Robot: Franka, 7 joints.
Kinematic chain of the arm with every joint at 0, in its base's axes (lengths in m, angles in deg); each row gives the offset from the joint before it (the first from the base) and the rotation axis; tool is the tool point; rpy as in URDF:
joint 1: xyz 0 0 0.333 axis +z
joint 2: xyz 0 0 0 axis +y
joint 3: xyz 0 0 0.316 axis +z
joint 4: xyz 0.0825 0 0 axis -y
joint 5: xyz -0.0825 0 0.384 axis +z
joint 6: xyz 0 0 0 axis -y
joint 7: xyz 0.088 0 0 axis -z
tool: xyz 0 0 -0.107 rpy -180 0 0
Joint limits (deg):
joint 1: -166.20..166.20
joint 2: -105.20..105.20
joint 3: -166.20..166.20
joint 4: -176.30..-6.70
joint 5: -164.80..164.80
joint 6: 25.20..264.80
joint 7: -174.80..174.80
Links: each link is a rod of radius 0.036 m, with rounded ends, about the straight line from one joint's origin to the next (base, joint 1, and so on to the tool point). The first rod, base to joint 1, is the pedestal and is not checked.
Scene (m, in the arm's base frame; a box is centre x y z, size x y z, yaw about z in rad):
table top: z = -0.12
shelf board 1: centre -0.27 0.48 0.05 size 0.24 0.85 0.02 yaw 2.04
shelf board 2: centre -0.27 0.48 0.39 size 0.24 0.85 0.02 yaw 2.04
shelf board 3: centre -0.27 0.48 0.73 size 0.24 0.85 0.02 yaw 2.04
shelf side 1: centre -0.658 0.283 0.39 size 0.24 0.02 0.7 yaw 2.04
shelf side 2: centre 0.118 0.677 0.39 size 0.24 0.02 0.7 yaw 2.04
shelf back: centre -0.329 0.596 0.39 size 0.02 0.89 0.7 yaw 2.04
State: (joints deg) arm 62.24 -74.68 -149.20 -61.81 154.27 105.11 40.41
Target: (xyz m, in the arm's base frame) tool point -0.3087 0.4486 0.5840
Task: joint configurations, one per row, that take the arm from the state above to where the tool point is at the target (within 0.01 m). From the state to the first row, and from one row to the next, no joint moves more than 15 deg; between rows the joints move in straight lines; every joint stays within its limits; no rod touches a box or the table.
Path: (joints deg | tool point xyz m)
1: 48.46 -60.23 -150.96 -71.19 154.37 112.67 40.41 | -0.2909 -0.7433 0.2571
2: 34.67 -45.79 -152.72 -80.57 154.47 120.22 40.41 | -0.4348 -0.6402 0.3431
3: 20.89 -31.34 -154.49 -89.94 154.57 127.78 40.41 | -0.5394 -0.4959 0.4181
4: 7.10 -16.90 -156.25 -99.32 154.67 135.33 40.41 | -0.5929 -0.3275 0.4807
5: -6.68 -2.45 -158.01 -108.70 154.77 142.89 40.41 | -0.5903 -0.1556 0.5307
6: -20.46 11.99 -159.77 -118.08 154.87 150.44 40.41 | -0.5351 -0.0008 0.5670
7: -34.25 26.44 -161.53 -127.46 154.97 158.00 40.41 | -0.4382 0.1194 0.5886
8: -48.03 40.88 -163.29 -136.84 155.07 165.56 40.41 | -0.3175 0.1937 0.5944
9: -61.82 55.33 -165.06 -146.21 155.17 173.11 40.41 | -0.1930 0.2204 0.5840
10: -64.30 40.44 -165.44 -136.07 154.02 164.82 40.41 | -0.2394 0.2869 0.6026
11: -66.79 25.54 -165.82 -125.92 152.87 156.53 40.41 | -0.2792 0.3644 0.6032
12: -69.28 10.65 -166.20 -115.77 151.72 148.24 40.41 | -0.3087 0.4486 0.5840

